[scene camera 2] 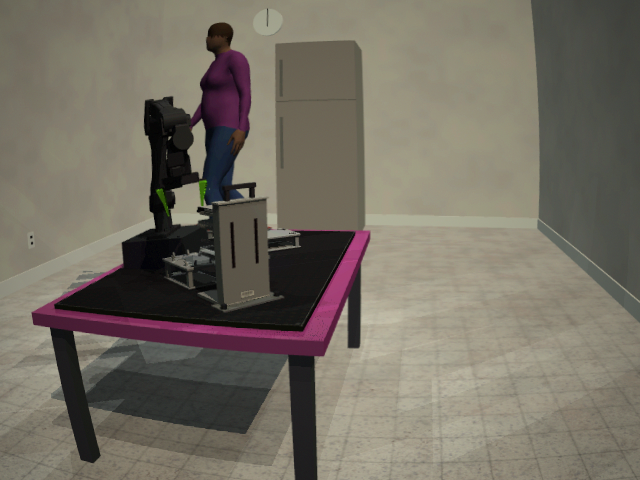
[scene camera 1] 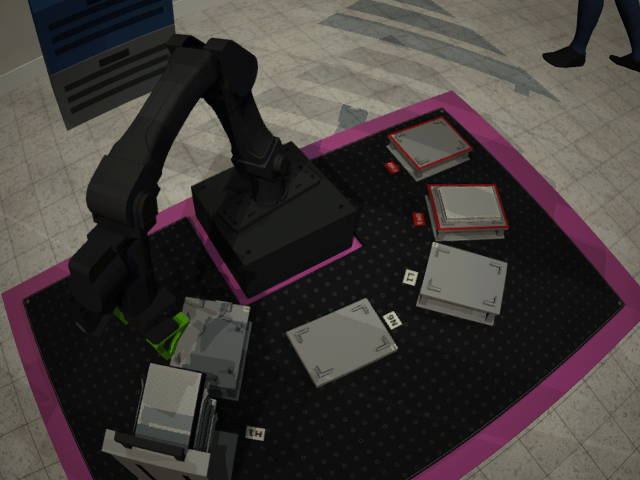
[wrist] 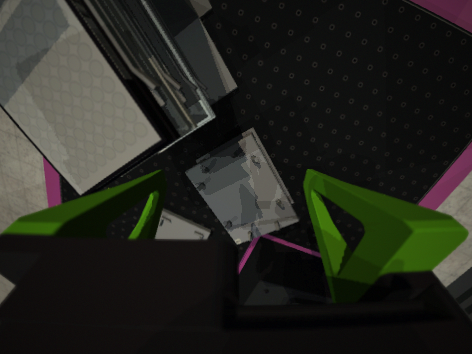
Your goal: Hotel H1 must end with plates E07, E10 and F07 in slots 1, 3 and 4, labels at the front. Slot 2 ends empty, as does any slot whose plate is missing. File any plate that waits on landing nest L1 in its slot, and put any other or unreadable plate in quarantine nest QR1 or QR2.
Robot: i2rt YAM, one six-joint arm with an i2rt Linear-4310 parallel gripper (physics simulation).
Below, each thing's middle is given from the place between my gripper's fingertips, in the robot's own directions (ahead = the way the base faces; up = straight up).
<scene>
Right now the grey nest N6 (scene camera 1: 337, 344) is 100 mm ahead of my hand, 320 mm to the left of it and 200 mm below it.
</scene>
